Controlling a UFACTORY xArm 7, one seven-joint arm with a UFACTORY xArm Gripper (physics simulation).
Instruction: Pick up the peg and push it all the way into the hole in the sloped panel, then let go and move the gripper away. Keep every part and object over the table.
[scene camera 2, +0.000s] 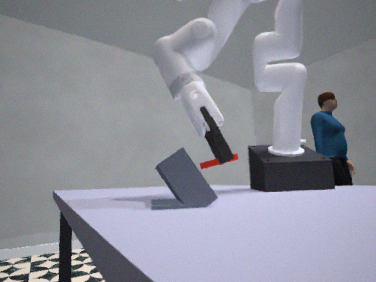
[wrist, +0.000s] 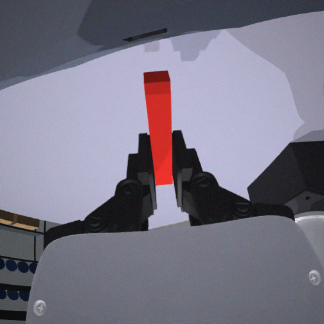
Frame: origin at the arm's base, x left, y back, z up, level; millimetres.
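Seen in the pictures: gripper, between the fingertips: (scene camera 2: 226, 161); arm's base, origin of its link: (scene camera 2: 285, 151).
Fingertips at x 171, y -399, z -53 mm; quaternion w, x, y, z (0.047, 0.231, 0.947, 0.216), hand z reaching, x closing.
Pixels of each thing's top centre, then the offset from my fingertips to it. "pt": a spot on its surface instead. Level surfaces: height alone.
- red peg, centre of its top: (scene camera 2: 218, 154) dx -8, dy -15, dz +16 mm
- grey-blue sloped panel, centre of its top: (scene camera 2: 179, 151) dx -38, dy -91, dz +23 mm
- panel's flat foot, a spot on its surface: (scene camera 2: 166, 204) pt dx -5, dy -134, dz -78 mm
- pale lilac table, height of its surface: dz -84 mm
My gripper (scene camera 2: 226, 159) (wrist: 161, 150) is shut on the red peg (scene camera 2: 210, 163) (wrist: 159, 115), holding it above the table and tilted a little, its front end lower in the scene view. The grey-blue sloped panel (scene camera 2: 188, 175) (wrist: 210, 12) stands left of the gripper in the scene view. The peg's front end is close to the panel's sloped face, with a small gap visible in the wrist view. A dark narrow slot (wrist: 145, 35), seen very obliquely, looks like the hole; it lies beyond the peg's front end and slightly left. The hole's inside is hidden.
The panel's flat foot (scene camera 2: 166, 204) rests on the pale lilac table (scene camera 2: 280, 230). The robot's dark base block (scene camera 2: 292, 172) (wrist: 292, 175) stands to the right, at the table's back. A person in blue (scene camera 2: 330, 135) stands behind it. The table's left edge is near the panel.
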